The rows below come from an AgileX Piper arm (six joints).
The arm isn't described. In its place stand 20 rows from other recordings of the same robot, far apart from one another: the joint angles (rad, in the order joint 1, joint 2, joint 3, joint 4, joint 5, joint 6), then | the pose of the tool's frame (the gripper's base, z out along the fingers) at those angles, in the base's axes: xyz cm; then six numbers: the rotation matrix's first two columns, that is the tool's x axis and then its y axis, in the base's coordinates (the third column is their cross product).
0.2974 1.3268 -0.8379 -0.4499 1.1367 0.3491 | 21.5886 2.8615 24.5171 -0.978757 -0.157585 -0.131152 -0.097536 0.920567 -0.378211
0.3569 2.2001 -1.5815 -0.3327 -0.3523 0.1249 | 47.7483 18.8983 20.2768 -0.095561 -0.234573 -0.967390 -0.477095 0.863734 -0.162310
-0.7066 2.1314 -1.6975 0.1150 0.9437 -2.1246 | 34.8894 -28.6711 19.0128 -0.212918 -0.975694 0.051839 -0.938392 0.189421 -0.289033
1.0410 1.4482 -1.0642 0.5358 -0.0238 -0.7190 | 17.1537 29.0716 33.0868 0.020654 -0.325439 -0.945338 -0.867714 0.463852 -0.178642
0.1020 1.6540 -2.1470 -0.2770 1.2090 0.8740 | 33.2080 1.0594 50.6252 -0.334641 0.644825 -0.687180 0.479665 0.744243 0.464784
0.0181 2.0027 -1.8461 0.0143 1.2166 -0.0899 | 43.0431 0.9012 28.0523 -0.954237 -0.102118 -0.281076 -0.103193 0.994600 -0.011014
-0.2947 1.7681 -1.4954 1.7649 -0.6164 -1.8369 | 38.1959 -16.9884 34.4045 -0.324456 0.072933 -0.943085 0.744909 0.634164 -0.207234
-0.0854 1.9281 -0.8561 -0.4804 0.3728 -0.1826 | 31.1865 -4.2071 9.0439 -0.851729 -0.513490 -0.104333 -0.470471 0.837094 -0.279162
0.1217 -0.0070 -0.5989 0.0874 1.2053 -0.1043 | -2.5421 0.4365 29.2413 -0.470097 -0.130722 -0.872880 -0.226468 0.973726 -0.023858
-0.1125 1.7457 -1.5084 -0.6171 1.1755 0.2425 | 35.5044 -8.9019 30.5652 -0.948453 0.086548 -0.304871 0.240358 0.823429 -0.513997
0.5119 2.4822 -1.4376 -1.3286 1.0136 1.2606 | 40.4402 14.1210 2.3095 -0.851774 -0.396351 -0.342619 0.005139 0.647613 -0.761952
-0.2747 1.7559 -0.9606 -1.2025 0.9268 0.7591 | 28.8779 -15.1923 19.1648 -0.967302 0.107875 -0.229545 0.247291 0.602206 -0.759075
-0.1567 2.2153 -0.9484 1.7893 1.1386 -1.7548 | 35.5870 2.5443 7.3705 -0.807432 0.267579 -0.525790 -0.348807 0.502254 0.791249
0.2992 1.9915 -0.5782 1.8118 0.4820 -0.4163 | 23.8250 11.6359 5.1261 -0.543305 0.756975 0.363055 0.821090 0.388962 0.417755
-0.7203 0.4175 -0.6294 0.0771 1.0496 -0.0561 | 4.6953 -3.3119 30.5864 -0.522780 0.435357 -0.732916 0.612243 0.789999 0.032560
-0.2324 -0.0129 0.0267 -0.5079 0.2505 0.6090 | 5.0950 -2.3333 18.5093 -0.101806 0.140606 -0.984818 0.358668 0.928567 0.095497
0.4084 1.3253 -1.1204 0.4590 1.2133 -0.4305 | 20.8080 13.1196 31.9074 -0.733903 -0.571723 -0.366768 -0.676270 0.665561 0.315733
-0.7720 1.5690 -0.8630 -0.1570 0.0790 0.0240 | 23.2011 -22.7443 21.9531 -0.548880 0.349973 -0.759111 0.637361 0.762792 -0.109178
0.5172 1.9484 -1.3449 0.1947 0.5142 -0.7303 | 35.7449 21.3297 18.9300 -0.343859 -0.804200 -0.484793 -0.847646 0.487980 -0.208260
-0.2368 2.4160 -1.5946 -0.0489 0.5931 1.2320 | 44.6338 -11.0271 4.1556 -0.125525 0.985506 -0.114110 0.965442 0.147822 0.214641
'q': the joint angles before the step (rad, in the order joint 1, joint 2, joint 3, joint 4, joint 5, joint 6). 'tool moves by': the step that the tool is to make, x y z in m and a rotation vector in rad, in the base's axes. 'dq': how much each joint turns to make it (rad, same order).
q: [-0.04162, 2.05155, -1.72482, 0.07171, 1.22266, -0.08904]
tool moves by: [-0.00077, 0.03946, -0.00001, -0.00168, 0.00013, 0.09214]
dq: [0.09360, 0.00001, -0.00003, -0.00195, 0.00003, 0.00194]
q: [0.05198, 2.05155, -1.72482, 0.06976, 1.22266, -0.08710]
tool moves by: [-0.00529, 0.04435, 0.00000, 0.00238, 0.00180, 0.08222]
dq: [0.10549, 0.00002, -0.00003, 0.00000, 0.00001, 0.02346]
